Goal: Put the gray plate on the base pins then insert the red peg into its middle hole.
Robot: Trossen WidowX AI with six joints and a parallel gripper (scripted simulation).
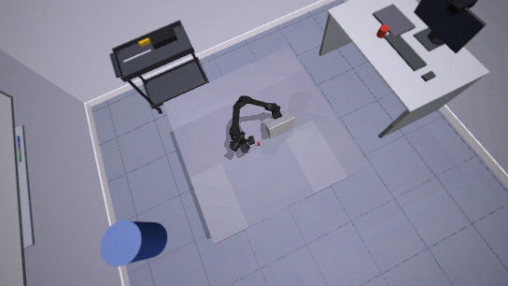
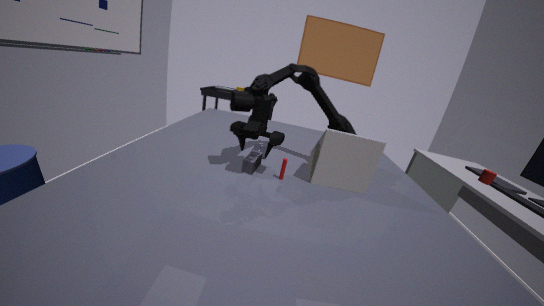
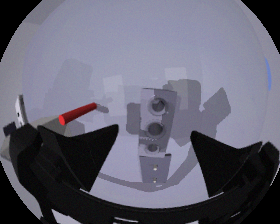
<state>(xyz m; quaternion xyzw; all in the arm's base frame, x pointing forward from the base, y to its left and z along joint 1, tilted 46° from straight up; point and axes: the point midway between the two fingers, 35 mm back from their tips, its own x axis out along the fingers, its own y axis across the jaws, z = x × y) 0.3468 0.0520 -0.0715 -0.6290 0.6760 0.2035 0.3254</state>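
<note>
Now: the gray plate 2 cm below my gripper tip. Round my gripper tip: red peg: 12 cm behind, 3 cm to the left, 2 cm below.
</note>
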